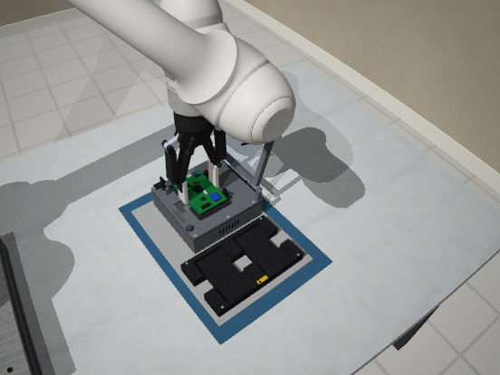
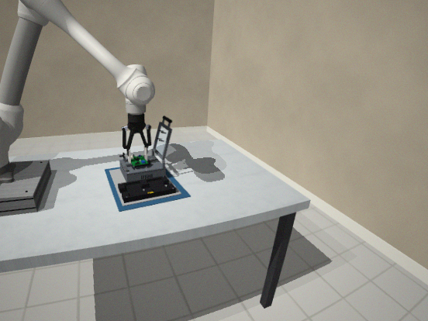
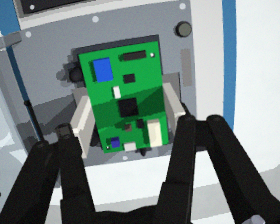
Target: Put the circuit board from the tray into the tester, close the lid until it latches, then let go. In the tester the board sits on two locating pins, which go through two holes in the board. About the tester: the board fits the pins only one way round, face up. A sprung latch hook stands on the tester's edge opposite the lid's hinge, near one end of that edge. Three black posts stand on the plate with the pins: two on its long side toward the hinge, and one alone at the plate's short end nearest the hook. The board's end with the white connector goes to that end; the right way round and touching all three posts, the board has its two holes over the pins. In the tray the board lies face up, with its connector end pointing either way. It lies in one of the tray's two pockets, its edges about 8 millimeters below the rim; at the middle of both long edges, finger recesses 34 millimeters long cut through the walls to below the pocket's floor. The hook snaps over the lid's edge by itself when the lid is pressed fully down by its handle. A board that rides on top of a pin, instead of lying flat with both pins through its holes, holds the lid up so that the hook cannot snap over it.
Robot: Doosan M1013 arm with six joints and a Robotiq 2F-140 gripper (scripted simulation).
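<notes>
The green circuit board is 20 mm below my hand. The rest, counted from my hand: latch hook 60 mm to the left, 50 mm behind, 20 mm below; then tester lid 120 mm ahead, 80 mm above, 10 mm to the right.
</notes>
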